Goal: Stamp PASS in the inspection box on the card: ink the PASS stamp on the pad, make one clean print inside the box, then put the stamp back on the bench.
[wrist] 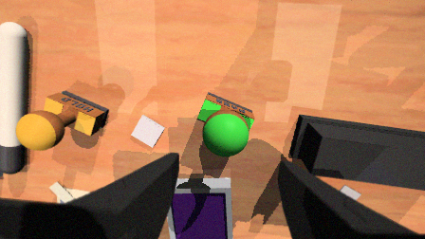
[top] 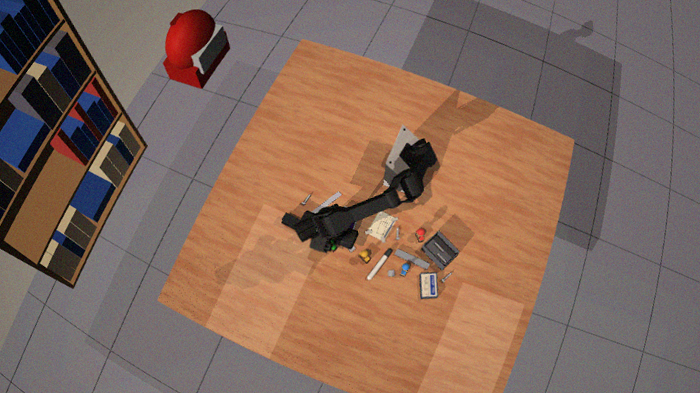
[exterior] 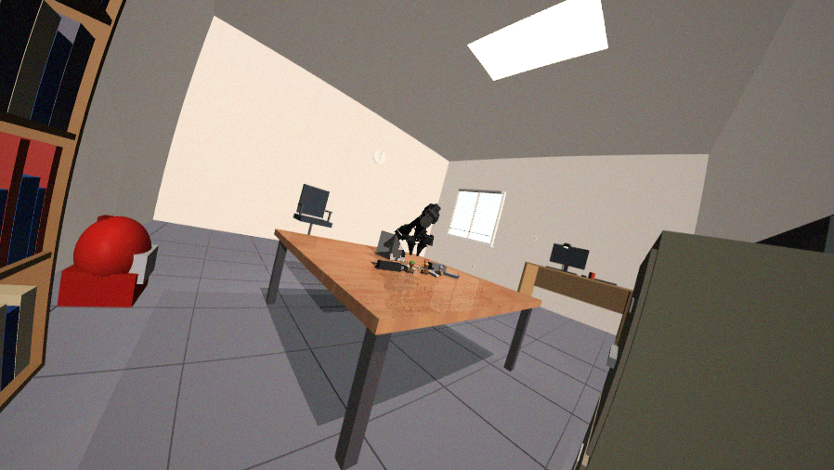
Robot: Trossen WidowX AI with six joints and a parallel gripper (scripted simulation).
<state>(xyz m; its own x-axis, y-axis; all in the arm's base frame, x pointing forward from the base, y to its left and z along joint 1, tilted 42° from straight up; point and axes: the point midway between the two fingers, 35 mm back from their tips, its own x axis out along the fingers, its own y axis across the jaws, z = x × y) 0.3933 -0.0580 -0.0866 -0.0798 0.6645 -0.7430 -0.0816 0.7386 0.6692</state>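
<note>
Now: gripper tip 11 cm past the purple ink pad, 1 cm to the right of it and 9 cm above it. The rest, counted from my gripper tip: ruler (13 cm behind, 10 cm to the right, 9 cm below); then yellow stamp (2 cm behind, 12 cm to the left, 7 cm below); then black block (1 cm behind, 13 cm to the right, 8 cm below).
</note>
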